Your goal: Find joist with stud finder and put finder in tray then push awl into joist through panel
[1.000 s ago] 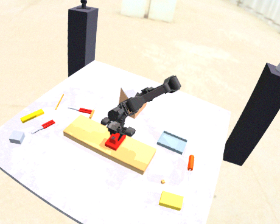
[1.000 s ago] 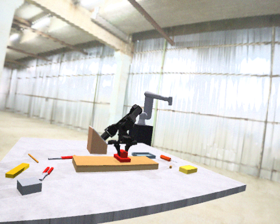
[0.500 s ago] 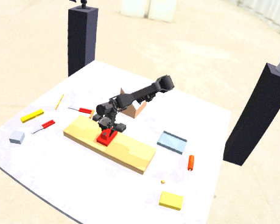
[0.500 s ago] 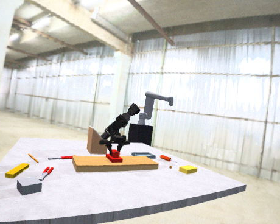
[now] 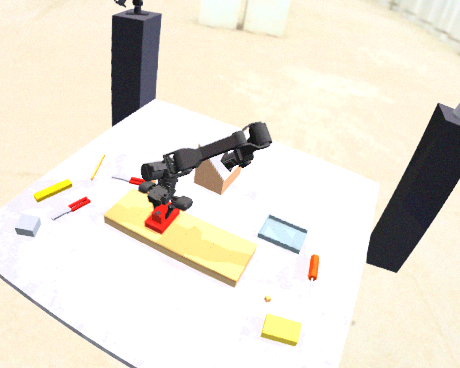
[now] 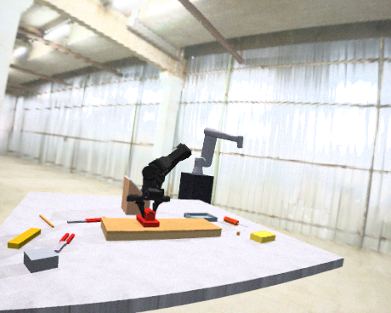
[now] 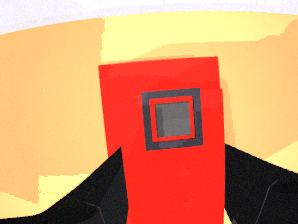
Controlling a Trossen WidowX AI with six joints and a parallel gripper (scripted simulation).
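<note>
Now: gripper tip 410 mm to the right of the tray, 180 mm past it and 50 mm above it. The rest, counted from my gripper tip: pencil 400 mm to the right, 190 mm behind, 60 mm below; red stud finder 20 mm above; awl 210 mm behind, 140 mm to the right, 60 mm below.
</note>
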